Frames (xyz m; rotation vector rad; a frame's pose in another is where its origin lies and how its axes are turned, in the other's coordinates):
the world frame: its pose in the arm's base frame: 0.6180 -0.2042 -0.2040 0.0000 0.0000 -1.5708
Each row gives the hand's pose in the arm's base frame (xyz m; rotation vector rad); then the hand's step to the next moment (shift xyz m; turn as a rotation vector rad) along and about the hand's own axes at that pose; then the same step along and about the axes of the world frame.
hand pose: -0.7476 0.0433 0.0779 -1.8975 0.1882 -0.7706
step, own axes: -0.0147 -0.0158 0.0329 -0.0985 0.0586 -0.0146
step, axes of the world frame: -0.0391 0.0046 -0.0012 -0.0070 -0.0734 -0.0889
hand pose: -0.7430 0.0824 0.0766 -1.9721 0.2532 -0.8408
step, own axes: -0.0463 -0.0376 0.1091 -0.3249 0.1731 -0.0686
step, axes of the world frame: -0.1180 0.0307 -0.0246 -0.0198 -0.2587 -0.2700
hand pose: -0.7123 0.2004 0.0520 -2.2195 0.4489 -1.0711
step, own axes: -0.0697 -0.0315 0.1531 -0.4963 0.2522 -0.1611
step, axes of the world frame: -0.1207 0.0793 -0.0919 -0.0175 -0.4393 -0.3776
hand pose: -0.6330 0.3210 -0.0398 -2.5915 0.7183 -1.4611
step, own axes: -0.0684 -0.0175 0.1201 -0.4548 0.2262 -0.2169
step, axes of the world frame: -0.0267 0.0757 -0.1138 -0.0311 -0.4580 -0.3071
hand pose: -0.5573 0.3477 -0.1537 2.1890 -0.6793 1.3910
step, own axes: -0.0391 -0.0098 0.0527 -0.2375 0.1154 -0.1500
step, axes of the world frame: 0.0184 0.0281 -0.0572 -0.0409 -0.2628 -0.1465
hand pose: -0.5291 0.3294 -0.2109 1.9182 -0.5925 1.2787
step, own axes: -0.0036 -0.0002 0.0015 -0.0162 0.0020 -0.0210
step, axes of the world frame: 0.0011 -0.0004 -0.0037 -0.0149 -0.0199 -0.0095
